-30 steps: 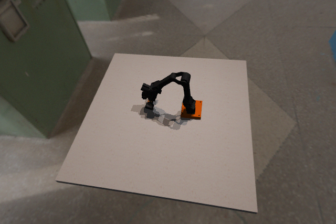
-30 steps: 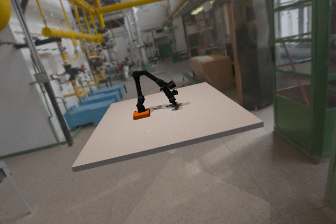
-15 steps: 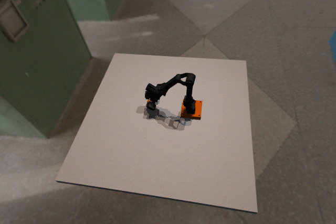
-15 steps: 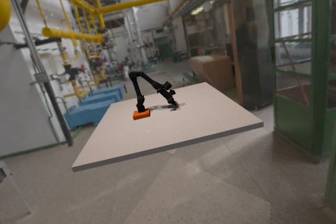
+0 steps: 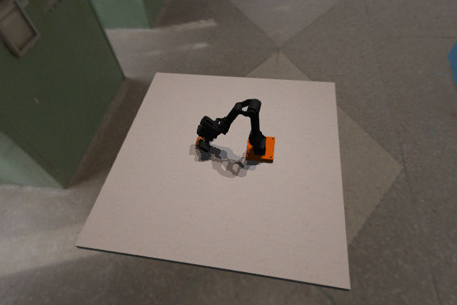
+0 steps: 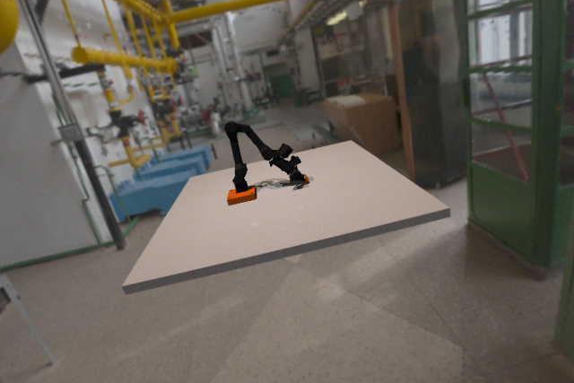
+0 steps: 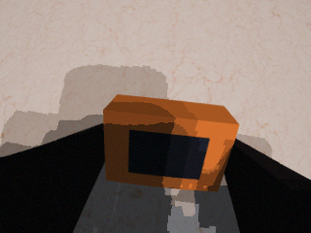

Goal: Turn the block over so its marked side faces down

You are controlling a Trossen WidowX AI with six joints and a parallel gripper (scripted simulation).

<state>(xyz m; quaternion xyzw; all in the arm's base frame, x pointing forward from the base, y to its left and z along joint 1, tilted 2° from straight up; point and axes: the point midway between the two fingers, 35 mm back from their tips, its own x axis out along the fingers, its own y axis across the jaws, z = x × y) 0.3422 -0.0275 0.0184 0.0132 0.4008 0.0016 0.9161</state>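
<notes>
Now: gripper tip 10 mm past the orange block.
</notes>
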